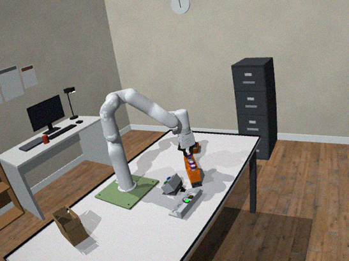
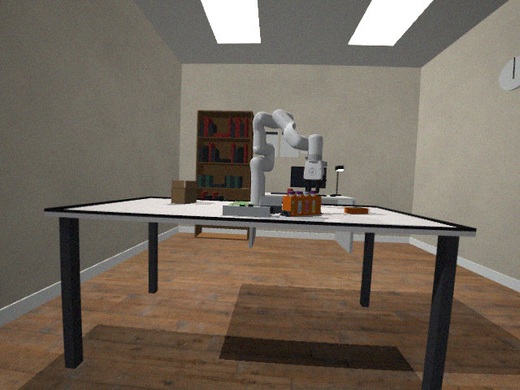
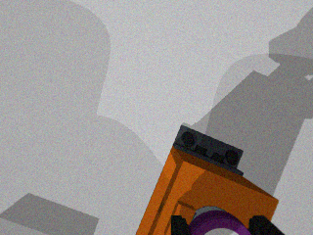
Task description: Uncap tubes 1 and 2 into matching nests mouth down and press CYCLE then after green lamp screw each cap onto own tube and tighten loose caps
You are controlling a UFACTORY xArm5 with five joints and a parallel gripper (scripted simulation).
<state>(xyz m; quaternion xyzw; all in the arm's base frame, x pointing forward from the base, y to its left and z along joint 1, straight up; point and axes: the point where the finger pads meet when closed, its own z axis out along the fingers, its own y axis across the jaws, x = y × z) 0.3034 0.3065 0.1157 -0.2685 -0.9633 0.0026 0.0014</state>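
The purple cap marked 1 lies 10 mm below my hand. From my hand the other things lie so: grey key housing: 230 mm to the right, 80 mm below, 20 mm behind; then cap 4: 130 mm to the right, 90 mm ahead, 20 mm below; then blue cycle key: 210 mm to the right, 60 mm below, 40 mm behind.
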